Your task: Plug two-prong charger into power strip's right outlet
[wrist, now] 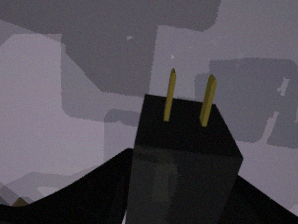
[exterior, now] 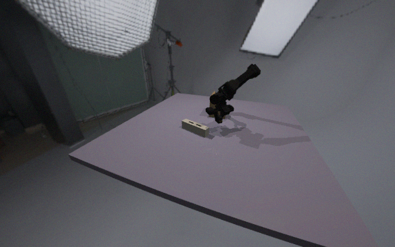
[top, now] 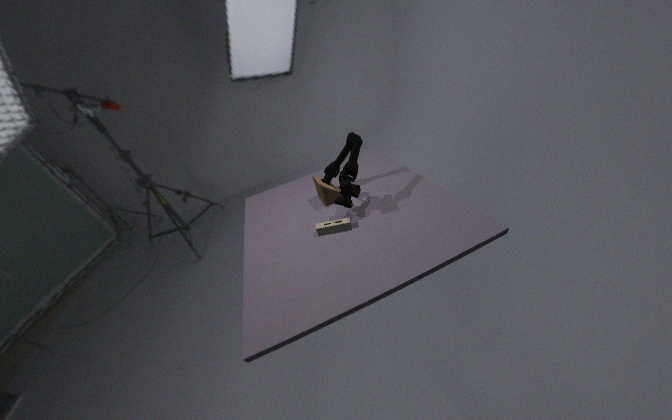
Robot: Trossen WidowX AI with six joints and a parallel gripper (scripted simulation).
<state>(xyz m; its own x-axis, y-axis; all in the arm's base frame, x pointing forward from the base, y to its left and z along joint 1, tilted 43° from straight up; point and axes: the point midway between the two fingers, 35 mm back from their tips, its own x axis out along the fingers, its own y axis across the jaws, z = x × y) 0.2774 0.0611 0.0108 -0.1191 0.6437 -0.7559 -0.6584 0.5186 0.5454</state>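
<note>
Right now the charger is 10 mm ahead of my gripper tip, 10 mm to the left of it and 10 mm above it.
</note>
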